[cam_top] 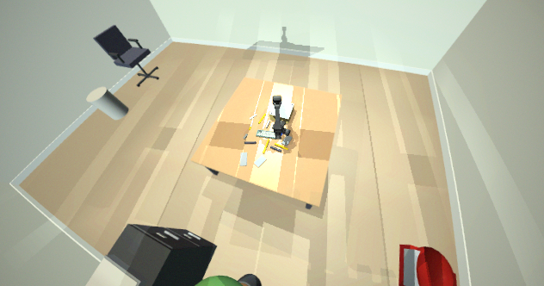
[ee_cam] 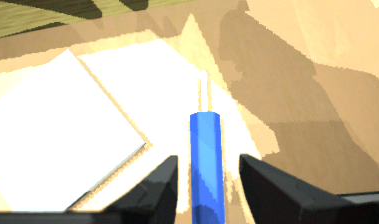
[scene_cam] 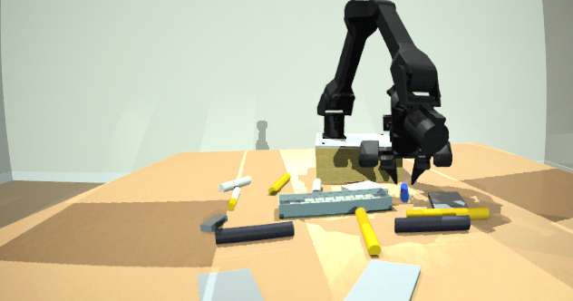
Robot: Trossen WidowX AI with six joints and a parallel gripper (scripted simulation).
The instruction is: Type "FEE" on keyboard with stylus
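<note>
Now: gripper tip 10 mm past the blue stylus and 10 mm above it. Also, from my gripper tip: white pad: 40 mm behind, 80 mm to the right, 20 mm below; F key: 100 mm ahead, 170 mm to the right, 10 mm below; E key: 90 mm ahead, 90 mm to the right, 10 mm below.
</note>
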